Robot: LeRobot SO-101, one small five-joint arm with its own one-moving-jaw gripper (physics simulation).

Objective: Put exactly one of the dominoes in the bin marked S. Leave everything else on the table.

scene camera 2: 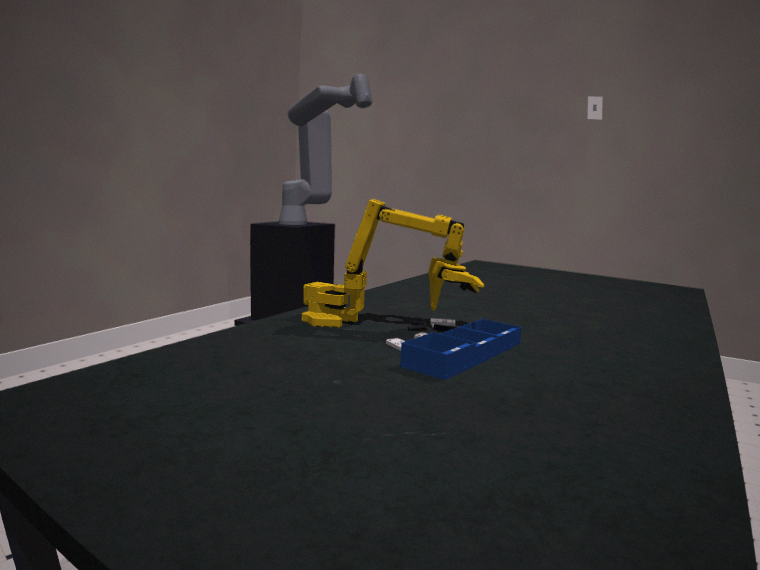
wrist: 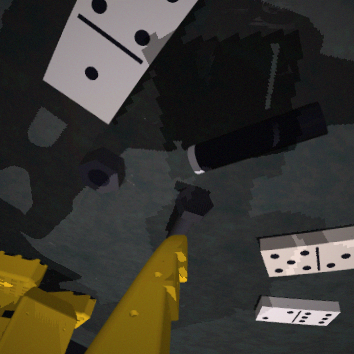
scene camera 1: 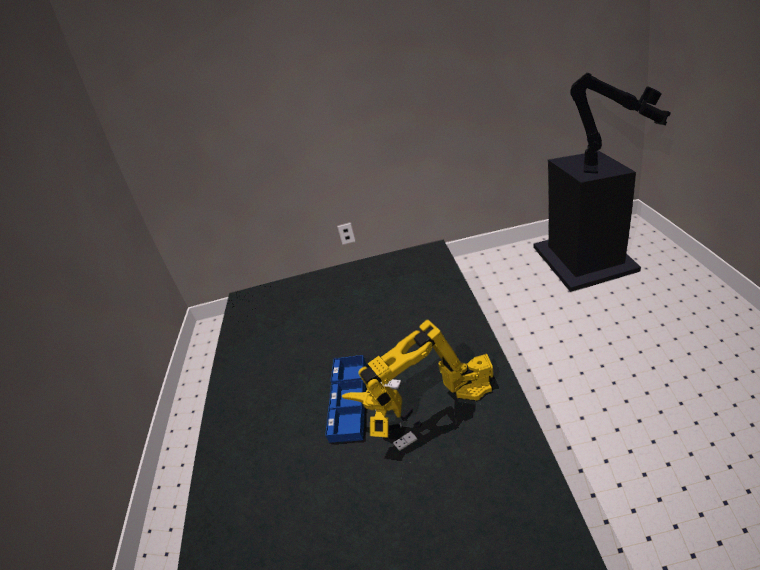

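Where they show: hand at its tool point: [scene camera 2: 434,308] [wrist: 186,251] [scene camera 1: 397,415]; arm's base at its link origin: [scene camera 2: 338,322] [wrist: 50,282] [scene camera 1: 463,386].
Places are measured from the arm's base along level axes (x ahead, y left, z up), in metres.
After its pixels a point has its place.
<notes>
Three white dominoes with black pips lie flat on the dark table. A large domino [wrist: 115,52] {x 0.172, y 0.117, z 0.007 m} shows at the upper left of the wrist view, and two dominoes [wrist: 310,261] {x 0.199, y -0.001, z 0.007 m} [wrist: 298,316] {x 0.180, y -0.068, z 0.007 m} lie one beyond the other at the lower right. Scene camera 1 shows one domino [scene camera 1: 405,440] {x 0.172, y 0.122, z 0.007 m} right of the bins and another [scene camera 1: 394,384] {x 0.168, y -0.058, z 0.007 m} partly behind the arm. The blue three-compartment bin [scene camera 1: 346,438] {x 0.307, y 0.083, z 0.013 m} [scene camera 2: 423,360] {x 0.274, y -0.166, z 0.021 m} has white labels; their letters are too small to read. My gripper [scene camera 1: 372,406] [scene camera 2: 458,296] is fully open and empty, above the table beside the bin. One notched jaw shows in the wrist view.
In the wrist view, a black cylinder [wrist: 260,137] {x 0.199, y 0.077, z 0.009 m} with a silver end, a dark hex nut [wrist: 102,170] {x 0.141, y 0.085, z 0.009 m} and a dark bolt [wrist: 194,201] {x 0.166, y 0.057, z 0.008 m} lie among the dominoes. A second arm stands on a black pedestal [scene camera 1: 591,220] [scene camera 2: 288,269] away from the table.
</notes>
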